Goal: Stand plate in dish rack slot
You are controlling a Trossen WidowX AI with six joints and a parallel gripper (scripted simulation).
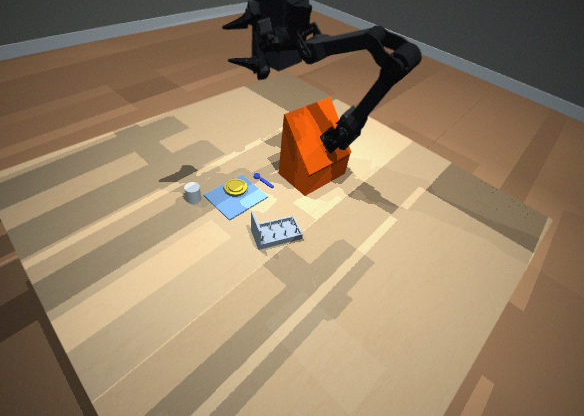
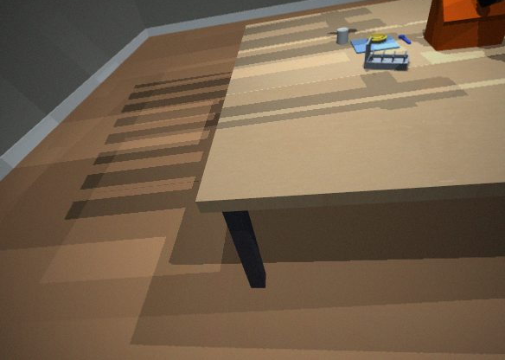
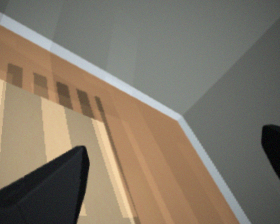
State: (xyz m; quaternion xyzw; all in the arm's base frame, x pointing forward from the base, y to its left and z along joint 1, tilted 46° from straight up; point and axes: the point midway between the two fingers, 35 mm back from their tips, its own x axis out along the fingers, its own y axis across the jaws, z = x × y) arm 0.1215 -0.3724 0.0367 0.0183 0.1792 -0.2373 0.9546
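The yellow plate is 7 cm ahead of my gripper tip, 10 cm to the left of it and 39 cm below it. Also, from my gripper tip: cup: 19 cm ahead, 4 cm to the left, 38 cm below; light blue mat: 9 cm ahead, 12 cm to the left, 40 cm below; small blue spoon: 2 cm behind, 13 cm to the left, 40 cm below.
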